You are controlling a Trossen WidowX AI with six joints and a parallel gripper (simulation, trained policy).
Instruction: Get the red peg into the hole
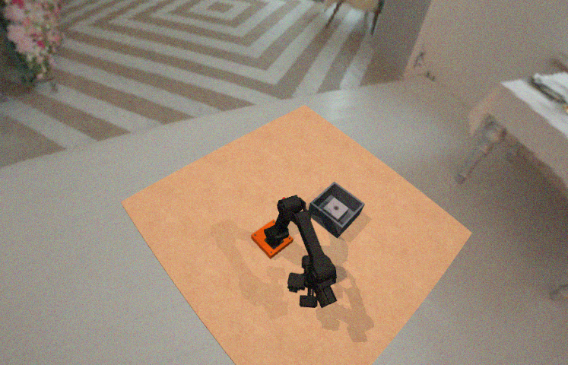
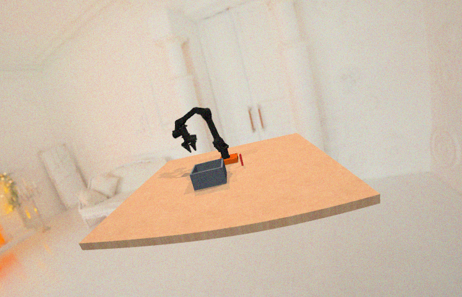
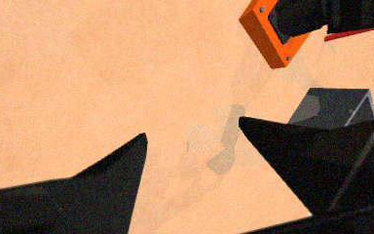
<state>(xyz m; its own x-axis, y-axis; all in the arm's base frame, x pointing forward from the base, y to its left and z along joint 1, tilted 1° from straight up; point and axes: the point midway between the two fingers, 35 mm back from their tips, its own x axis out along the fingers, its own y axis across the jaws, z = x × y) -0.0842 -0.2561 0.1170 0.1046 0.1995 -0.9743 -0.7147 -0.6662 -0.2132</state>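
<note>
My gripper tip is 250 mm short of the red peg, 370 mm to the right of it and 80 mm above it. The rest, counted from my gripper tip: grey box (410 mm ahead, 170 mm to the left, 90 mm below); then pale plate (410 mm ahead, 170 mm to the left, 70 mm below).
</note>
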